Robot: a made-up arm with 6 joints. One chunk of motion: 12 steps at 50 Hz.
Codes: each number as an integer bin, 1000 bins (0 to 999) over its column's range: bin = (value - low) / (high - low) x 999, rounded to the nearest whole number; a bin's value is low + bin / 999 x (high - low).
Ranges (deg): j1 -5..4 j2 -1..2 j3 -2..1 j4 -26..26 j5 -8..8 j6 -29..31
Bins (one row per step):
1: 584 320 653 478 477 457
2: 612 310 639 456 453 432
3: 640 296 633 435 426 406
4: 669 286 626 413 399 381
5: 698 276 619 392 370 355
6: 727 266 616 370 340 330
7: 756 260 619 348 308 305
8: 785 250 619 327 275 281
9: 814 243 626 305 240 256
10: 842 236 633 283 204 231
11: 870 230 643 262 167 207
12: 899 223 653 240 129 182
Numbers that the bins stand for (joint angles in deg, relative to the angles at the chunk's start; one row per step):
1: 0.26 -0.04 -0.04 -1.12 -0.36 -1.55
2: 0.51 -0.07 -0.08 -2.26 -0.74 -3.05
3: 0.77 -0.11 -0.10 -3.36 -1.18 -4.62
4: 1.03 -0.14 -0.12 -4.50 -1.61 -6.12
5: 1.29 -0.17 -0.14 -5.60 -2.07 -7.68
6: 1.55 -0.20 -0.15 -6.74 -2.55 -9.18
7: 1.81 -0.22 -0.14 -7.89 -3.07 -10.68
8: 2.07 -0.25 -0.14 -8.98 -3.60 -12.12
9: 2.33 -0.27 -0.12 -10.12 -4.16 -13.62
10: 2.59 -0.29 -0.10 -11.27 -4.73 -15.13
11: 2.84 -0.31 -0.07 -12.36 -5.33 -16.57
12: 3.10 -0.33 -0.04 -13.51 -5.93 -18.07

